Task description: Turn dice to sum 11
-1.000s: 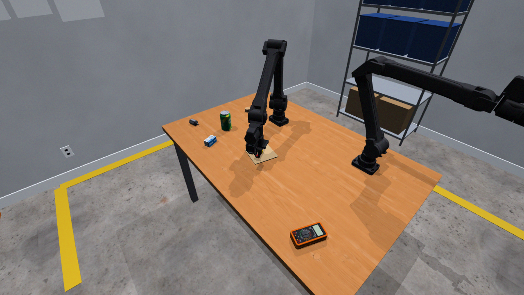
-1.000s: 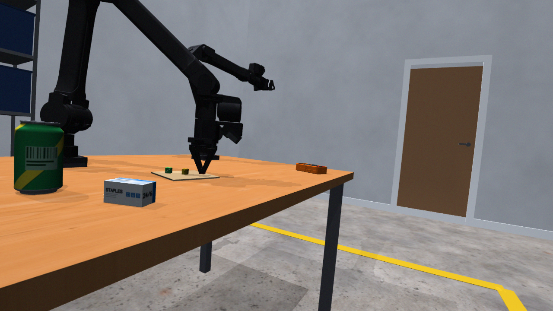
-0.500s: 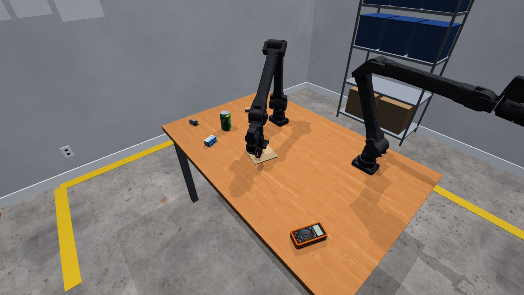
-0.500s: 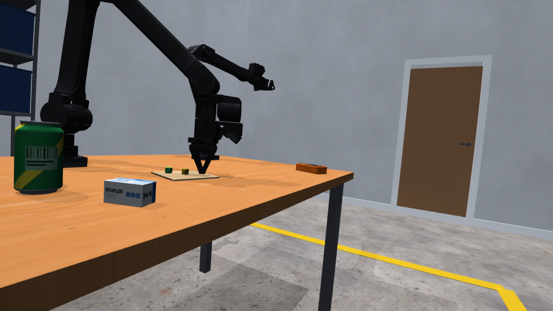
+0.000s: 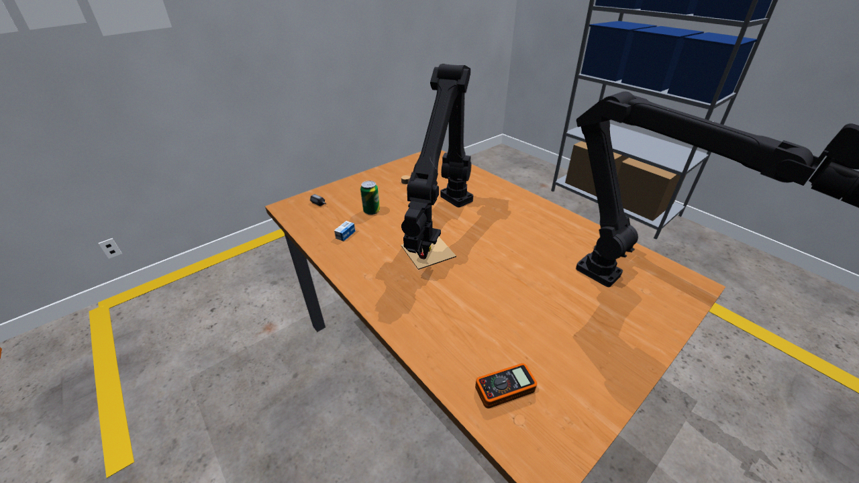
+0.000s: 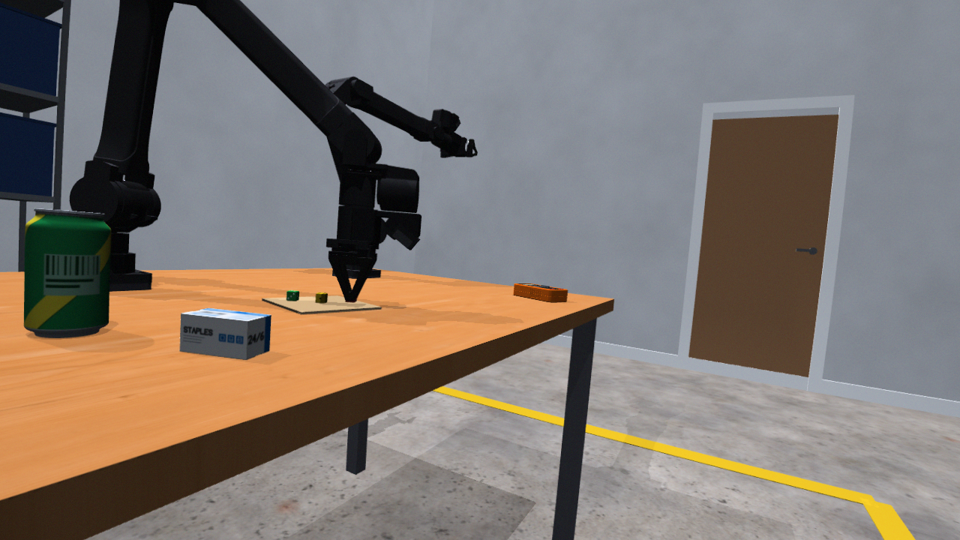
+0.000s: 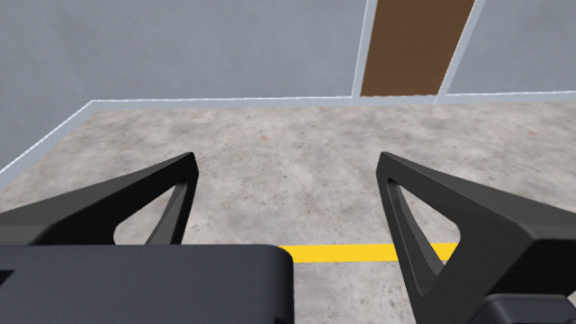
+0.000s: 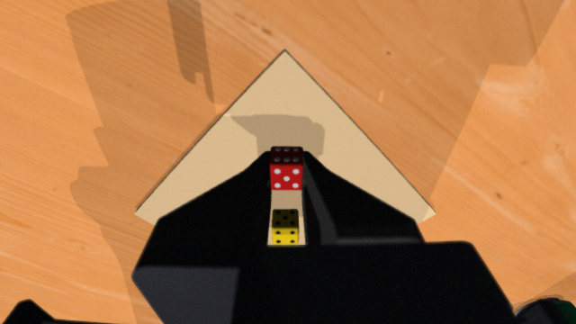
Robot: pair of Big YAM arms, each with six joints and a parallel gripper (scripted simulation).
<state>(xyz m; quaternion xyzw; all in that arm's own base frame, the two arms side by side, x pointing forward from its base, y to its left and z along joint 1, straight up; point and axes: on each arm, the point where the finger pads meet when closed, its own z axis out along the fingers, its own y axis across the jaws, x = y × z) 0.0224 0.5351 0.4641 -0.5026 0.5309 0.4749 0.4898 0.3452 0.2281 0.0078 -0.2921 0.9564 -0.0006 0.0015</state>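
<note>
The red die is right at my right hand. The rest, counted from my right hand: yellow die (40 mm behind, 20 mm to the right, 10 mm below); then tan mat (40 mm behind, 20 mm to the right, 20 mm below); then green die (80 mm behind, 50 mm to the right, 10 mm below).
</note>
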